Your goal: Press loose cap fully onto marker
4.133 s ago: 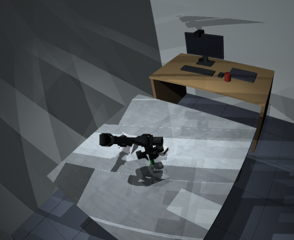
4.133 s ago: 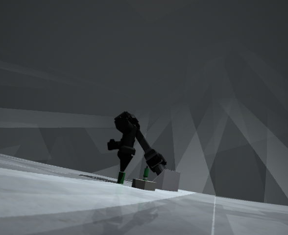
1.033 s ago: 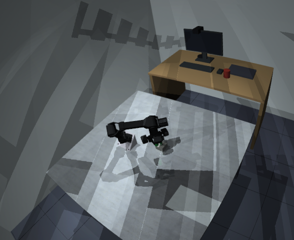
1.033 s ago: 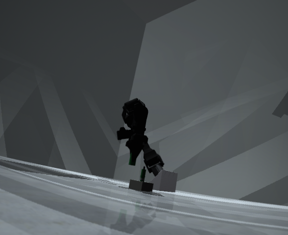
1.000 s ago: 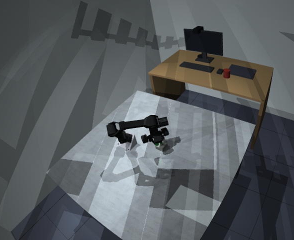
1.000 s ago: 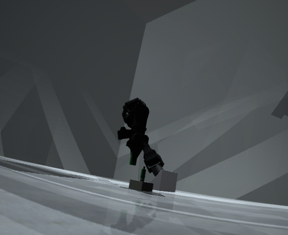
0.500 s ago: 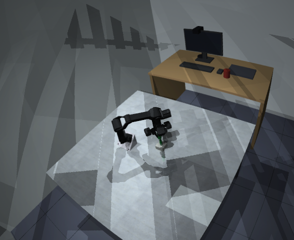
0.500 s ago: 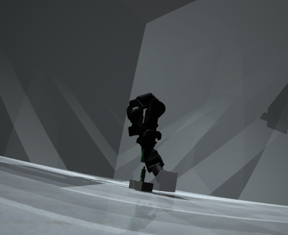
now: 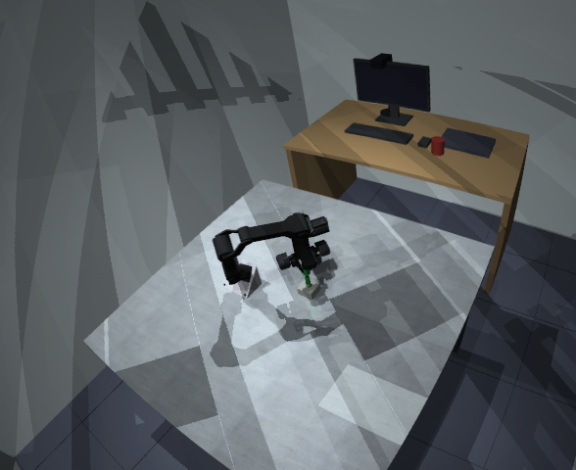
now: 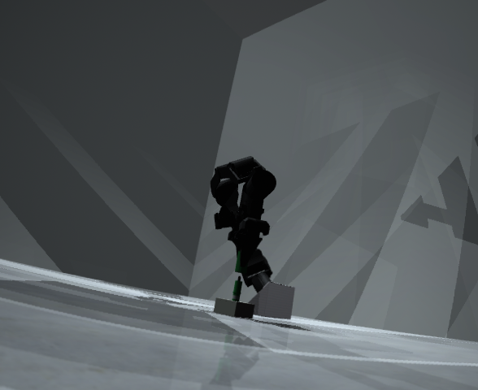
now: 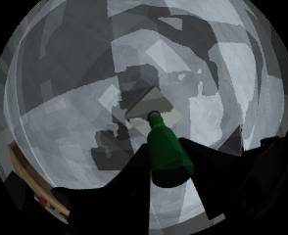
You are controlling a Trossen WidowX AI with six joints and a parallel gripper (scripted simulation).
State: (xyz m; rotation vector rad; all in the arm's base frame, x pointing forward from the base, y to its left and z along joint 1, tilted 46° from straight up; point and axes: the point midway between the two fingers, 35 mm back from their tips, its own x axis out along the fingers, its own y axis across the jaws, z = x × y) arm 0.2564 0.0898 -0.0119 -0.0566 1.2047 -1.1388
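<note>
Right now my gripper tip is 100 mm above the grey holder block. From my gripper tip the other things lie so: green cap: 10 mm above.
</note>
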